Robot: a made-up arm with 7 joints.
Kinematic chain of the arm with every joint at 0, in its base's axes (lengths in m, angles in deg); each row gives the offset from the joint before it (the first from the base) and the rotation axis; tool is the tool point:
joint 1: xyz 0 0 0 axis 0 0.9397 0.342
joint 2: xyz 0 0 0 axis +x
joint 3: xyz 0 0 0 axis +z
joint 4: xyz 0.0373 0 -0.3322 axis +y
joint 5: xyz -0.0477 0 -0.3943 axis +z
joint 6: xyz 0 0 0 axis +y
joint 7: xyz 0 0 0 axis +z
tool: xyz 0 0 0
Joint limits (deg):
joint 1: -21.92..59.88
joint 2: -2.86..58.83
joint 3: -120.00..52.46
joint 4: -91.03..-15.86
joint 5: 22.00..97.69
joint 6: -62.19..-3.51
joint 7: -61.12..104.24
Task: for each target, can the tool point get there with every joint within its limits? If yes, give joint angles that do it. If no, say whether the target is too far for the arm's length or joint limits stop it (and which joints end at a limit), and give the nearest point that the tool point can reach.
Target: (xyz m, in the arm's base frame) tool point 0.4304 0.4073 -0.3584
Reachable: yes | joints -12.87 43.86 2.09 -51.01 32.78 -20.21 57.52
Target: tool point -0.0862 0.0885 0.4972
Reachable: no: joint limits stop it (at a limit: joint 1, joint 2, joint 3, joint 4) | nearest point 0.2726 0.4609 0.1980 | short by 0.597 m
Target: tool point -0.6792 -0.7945 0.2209
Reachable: no: too far | nearest point -0.3465 -0.4906 -0.1373 | short by 0.576 m
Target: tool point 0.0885 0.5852 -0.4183
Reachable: yes | joints 8.85 51.28 15.75 -28.84 49.37 -20.84 68.54
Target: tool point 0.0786 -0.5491 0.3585
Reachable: no: joint limits stop it (at a limit: joint 1, joint 2, joint 3, joint 4) | nearest point -0.2798 -0.4903 -0.0852 | short by 0.573 m
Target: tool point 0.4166 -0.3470 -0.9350
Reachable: no: too far | nearest point 0.2776 -0.2117 -0.6379 | short by 0.355 m
